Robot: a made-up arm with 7 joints. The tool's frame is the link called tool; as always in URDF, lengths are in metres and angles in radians.
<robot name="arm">
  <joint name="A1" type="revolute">
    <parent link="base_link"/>
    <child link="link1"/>
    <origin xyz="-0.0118 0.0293 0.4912"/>
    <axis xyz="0 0 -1"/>
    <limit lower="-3.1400" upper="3.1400" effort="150" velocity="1.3"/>
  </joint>
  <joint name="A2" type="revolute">
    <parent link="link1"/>
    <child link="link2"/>
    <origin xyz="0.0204 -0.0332 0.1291"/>
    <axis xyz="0 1 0"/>
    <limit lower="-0.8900" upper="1.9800" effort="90" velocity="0.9"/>
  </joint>
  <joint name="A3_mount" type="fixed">
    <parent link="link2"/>
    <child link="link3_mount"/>
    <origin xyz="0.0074 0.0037 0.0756"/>
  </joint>
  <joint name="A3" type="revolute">
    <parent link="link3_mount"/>
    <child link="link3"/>
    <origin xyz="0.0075 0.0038 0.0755"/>
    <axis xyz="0 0 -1"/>
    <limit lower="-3.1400" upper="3.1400" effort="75" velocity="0.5"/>
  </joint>
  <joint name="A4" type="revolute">
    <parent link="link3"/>
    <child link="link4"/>
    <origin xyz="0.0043 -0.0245 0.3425"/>
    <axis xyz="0 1 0"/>
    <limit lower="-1.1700" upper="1.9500" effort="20" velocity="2.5"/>
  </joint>
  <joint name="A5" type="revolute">
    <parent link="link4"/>
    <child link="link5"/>
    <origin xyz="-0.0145 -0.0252 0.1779"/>
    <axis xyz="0 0 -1"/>
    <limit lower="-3.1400" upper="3.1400" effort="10" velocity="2.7"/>
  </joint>
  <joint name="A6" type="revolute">
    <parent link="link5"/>
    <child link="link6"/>
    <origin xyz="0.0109 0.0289 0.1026"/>
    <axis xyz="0 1 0"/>
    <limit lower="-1.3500" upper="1.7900" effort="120" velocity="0.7"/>
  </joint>
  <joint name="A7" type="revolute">
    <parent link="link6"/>
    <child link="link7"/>
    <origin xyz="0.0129 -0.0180 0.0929"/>
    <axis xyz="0 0 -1"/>
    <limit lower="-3.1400" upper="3.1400" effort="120" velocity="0.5"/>
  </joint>
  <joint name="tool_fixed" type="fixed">
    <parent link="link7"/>
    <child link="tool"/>
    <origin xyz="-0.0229 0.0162 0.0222" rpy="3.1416 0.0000 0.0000"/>
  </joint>
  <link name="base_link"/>
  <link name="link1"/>
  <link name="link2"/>
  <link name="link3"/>
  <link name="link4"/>
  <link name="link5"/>
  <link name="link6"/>
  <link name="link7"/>
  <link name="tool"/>
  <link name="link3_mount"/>
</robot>
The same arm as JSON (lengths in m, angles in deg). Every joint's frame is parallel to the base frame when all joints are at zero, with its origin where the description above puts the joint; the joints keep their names.
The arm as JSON. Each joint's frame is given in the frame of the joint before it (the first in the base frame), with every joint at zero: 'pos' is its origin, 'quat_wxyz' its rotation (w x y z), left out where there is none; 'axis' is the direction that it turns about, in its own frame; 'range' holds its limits. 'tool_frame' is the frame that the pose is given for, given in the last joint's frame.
{"length_unit": "m", "angle_unit": "deg", "joints": [
  {"joint": "A1", "pos": [-0.0118, 0.0293, 0.4912], "axis": "-z", "range": [-179.91, 179.91]},
  {"joint": "A2", "pos": [0.0204, -0.0332, 0.1291], "axis": "+y", "range": [-50.99, 113.45]},
  {"joint": "A3", "pos": [0.0149, 0.0075, 0.1511], "axis": "-z", "range": [-179.91, 179.91]},
  {"joint": "A4", "pos": [0.0043, -0.0245, 0.3425], "axis": "+y", "range": [-67.04, 111.73]},
  {"joint": "A5", "pos": [-0.0145, -0.0252, 0.1779], "axis": "-z", "range": [-179.91, 179.91]},
  {"joint": "A6", "pos": [0.0109, 0.0289, 0.1026], "axis": "+y", "range": [-77.35, 102.56]},
  {"joint": "A7", "pos": [0.0129, -0.018, 0.0929], "axis": "-z", "range": [-179.91, 179.91]}
], "tool_frame": {"pos": [-0.0229, 0.0162, 0.0222], "quat_wxyz": [0.000004, -1.0, 0.0, 0.0]}}

